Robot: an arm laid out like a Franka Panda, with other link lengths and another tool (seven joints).
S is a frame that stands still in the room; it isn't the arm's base.
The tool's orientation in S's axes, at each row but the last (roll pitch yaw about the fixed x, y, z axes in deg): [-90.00, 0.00, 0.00]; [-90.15, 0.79, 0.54]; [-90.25, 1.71, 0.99]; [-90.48, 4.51, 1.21]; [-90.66, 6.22, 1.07]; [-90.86, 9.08, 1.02]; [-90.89, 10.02, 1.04]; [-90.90, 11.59, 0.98]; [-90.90, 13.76, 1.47]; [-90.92, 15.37, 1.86]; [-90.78, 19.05, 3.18]
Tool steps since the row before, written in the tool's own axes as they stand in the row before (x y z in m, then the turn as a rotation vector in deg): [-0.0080, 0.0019, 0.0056, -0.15, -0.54, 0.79]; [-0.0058, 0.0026, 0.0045, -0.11, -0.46, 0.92]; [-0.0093, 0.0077, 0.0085, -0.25, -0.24, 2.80]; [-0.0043, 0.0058, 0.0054, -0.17, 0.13, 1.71]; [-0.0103, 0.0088, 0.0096, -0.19, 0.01, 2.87]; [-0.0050, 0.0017, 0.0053, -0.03, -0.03, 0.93]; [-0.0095, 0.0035, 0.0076, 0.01, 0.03, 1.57]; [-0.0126, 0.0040, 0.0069, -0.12, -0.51, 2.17]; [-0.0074, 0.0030, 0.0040, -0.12, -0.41, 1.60]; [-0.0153, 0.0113, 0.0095, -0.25, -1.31, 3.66]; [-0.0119, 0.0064, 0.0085, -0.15, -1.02, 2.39]
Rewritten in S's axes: [-0.0080, 0.0056, -0.0019, -0.15, 0.79, 0.54]; [-0.0059, 0.0044, -0.0025, -0.11, 0.92, 0.46]; [-0.0097, 0.0083, -0.0075, -0.29, 2.80, 0.24]; [-0.0049, 0.0052, -0.0055, -0.22, 1.70, -0.13]; [-0.0114, 0.0093, -0.0077, -0.25, 2.87, -0.02]; [-0.0053, 0.0052, -0.0010, -0.04, 0.93, 0.02]; [-0.0101, 0.0074, -0.0019, -0.03, 1.57, -0.06]; [-0.0133, 0.0066, -0.0015, -0.06, 2.18, 0.49]; [-0.0080, 0.0037, -0.0012, -0.07, 1.61, 0.40]; [-0.0181, 0.0087, -0.0070, -0.03, 3.68, 1.27]; [-0.0138, 0.0077, -0.0023, 0.05, 2.41, 0.98]
